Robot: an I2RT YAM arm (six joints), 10 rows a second.
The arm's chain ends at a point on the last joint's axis. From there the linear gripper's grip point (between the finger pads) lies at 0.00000 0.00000 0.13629 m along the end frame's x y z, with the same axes.
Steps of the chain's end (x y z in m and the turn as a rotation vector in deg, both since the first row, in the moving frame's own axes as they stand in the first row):
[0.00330 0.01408 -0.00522 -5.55 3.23 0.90]
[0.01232 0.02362 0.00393 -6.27 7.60 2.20]
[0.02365 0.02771 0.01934 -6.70 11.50 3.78]
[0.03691 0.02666 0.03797 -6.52 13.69 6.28]
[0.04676 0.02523 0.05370 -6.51 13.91 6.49]
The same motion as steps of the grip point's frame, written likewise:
[0.01086 0.02731 -0.00608 -5.55 3.23 0.90]
[0.03002 0.03880 0.00192 -6.27 7.60 2.20]
[0.05022 0.04439 0.01568 -6.70 11.50 3.78]
[0.06819 0.04373 0.03323 -6.52 13.69 6.28]
[0.07851 0.04236 0.04884 -6.51 13.91 6.49]

